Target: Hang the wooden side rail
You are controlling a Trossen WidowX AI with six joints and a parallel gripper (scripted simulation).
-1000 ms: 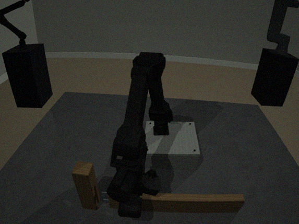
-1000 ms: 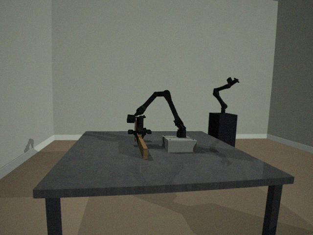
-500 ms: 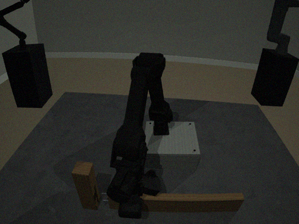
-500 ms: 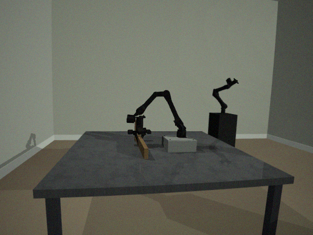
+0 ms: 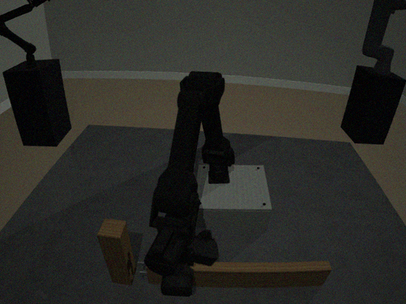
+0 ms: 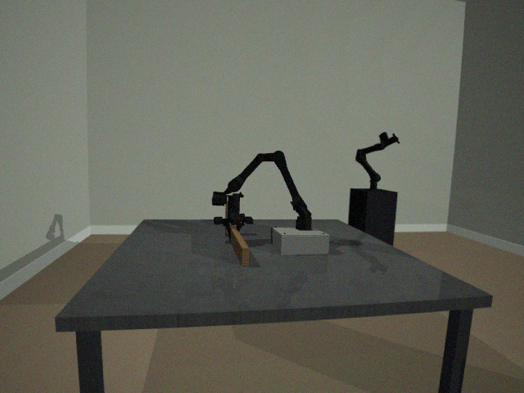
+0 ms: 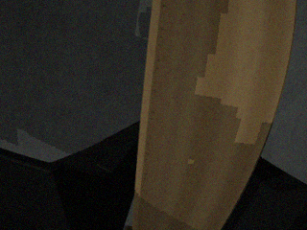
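Now: the wooden headboard post 1 cm behind my gripper tip, 14 cm to the right of it and 6 cm above it.
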